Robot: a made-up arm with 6 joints.
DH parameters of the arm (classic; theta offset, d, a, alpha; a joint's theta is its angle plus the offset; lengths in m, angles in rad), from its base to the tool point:
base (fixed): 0 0 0 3.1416
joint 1: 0 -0.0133 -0.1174 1.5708
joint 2: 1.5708 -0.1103 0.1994 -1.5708
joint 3: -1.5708 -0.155 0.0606 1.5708
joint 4: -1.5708 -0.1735 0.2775 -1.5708
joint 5: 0 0.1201 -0.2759 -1.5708
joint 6: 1.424 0 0.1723 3.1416
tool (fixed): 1.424 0.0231 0 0
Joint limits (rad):
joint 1: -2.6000..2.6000
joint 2: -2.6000..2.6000
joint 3: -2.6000..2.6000
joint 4: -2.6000..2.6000
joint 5: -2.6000..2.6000
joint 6: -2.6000..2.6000
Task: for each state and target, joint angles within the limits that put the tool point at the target. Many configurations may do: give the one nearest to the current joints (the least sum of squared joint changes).
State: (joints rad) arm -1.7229 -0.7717 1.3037 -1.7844 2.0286 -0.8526
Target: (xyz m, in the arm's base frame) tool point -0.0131 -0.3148 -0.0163
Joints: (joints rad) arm -0.9654 -0.7118 1.5510 -2.1979 2.3895 -0.2992
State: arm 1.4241 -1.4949 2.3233 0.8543 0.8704 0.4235
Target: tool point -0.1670 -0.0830 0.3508
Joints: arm 1.6552 -1.8676 2.4617 0.8644 0.8213 0.1935
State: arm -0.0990 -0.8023 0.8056 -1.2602 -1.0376 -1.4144
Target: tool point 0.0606 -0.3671 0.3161
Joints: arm 0.1429 -1.4577 1.2379 -1.2933 -0.7717 -1.4544
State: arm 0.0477 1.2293 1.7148 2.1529 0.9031 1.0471
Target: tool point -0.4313 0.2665 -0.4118
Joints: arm 0.4240 0.8887 1.7355 1.7870 1.5240 1.0070
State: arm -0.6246 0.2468 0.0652 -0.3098 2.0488 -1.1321
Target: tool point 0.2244 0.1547 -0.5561
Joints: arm -0.6866 0.3612 0.4674 -0.1727 2.6000 -1.7471
